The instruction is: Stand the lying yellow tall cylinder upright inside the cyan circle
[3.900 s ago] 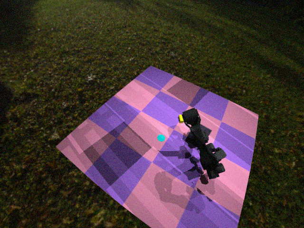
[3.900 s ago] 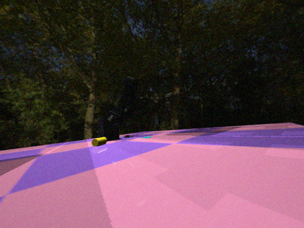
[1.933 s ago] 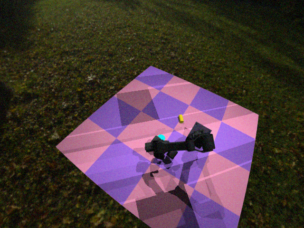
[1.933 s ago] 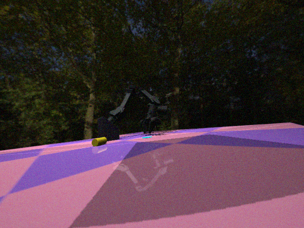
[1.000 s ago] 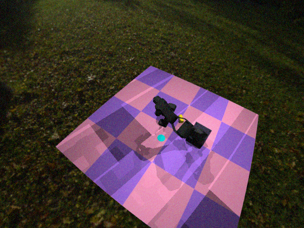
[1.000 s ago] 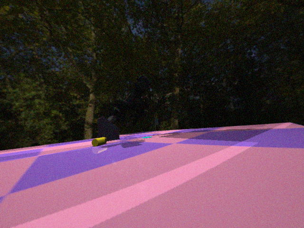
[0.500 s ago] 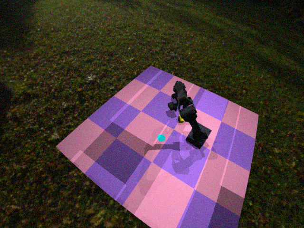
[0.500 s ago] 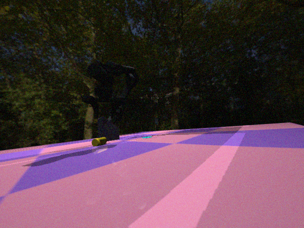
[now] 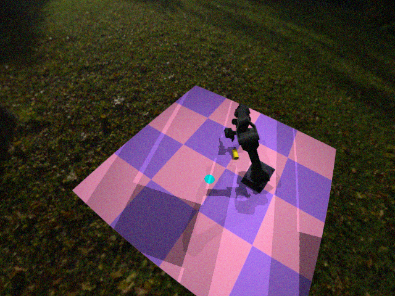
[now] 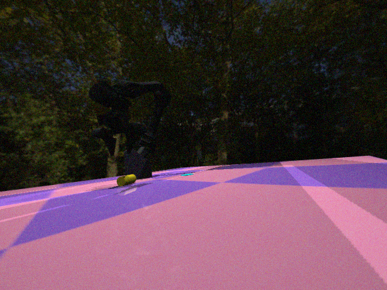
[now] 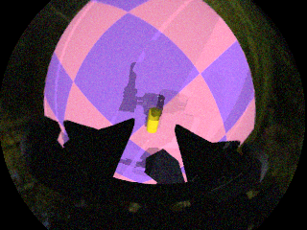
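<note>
My gripper tip is now 90 mm above the cylinder, 20 mm to the right of it and 20 mm past it. Round my gripper tip: cyan circle: 270 mm to the left, 110 mm below, 10 mm ahead.
</note>
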